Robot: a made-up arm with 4 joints. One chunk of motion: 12 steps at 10 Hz.
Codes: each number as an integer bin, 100 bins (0 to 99) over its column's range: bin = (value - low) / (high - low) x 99, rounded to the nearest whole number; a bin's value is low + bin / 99 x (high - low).
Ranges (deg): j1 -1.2..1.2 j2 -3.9..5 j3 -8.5..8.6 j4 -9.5..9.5
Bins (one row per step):
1: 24 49 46 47
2: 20 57 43 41
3: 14 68 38 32
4: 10 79 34 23
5: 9 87 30 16
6: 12 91 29 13
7: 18 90 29 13
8: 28 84 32 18
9: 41 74 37 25
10: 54 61 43 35
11: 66 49 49 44
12: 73 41 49 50
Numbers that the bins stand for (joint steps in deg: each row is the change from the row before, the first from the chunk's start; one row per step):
1: -0.618 0.505 -0.555 -0.480
2: -0.715 1.224 -1.073 -1.631
3: -0.861 2.213 -1.936 -3.359
4: -0.958 3.202 -2.627 -5.086
5: -0.982 3.921 -3.318 -6.429
6: -0.909 4.281 -3.491 -7.005
7: -0.764 4.191 -3.491 -7.005
8: -0.521 3.652 -2.973 -6.045
9: -0.206 2.753 -2.109 -4.702
10: 0.109 1.584 -1.073 -2.783
11: 0.400 0.505 -0.036 -1.056
12: 0.570 -0.214 -0.036 0.096

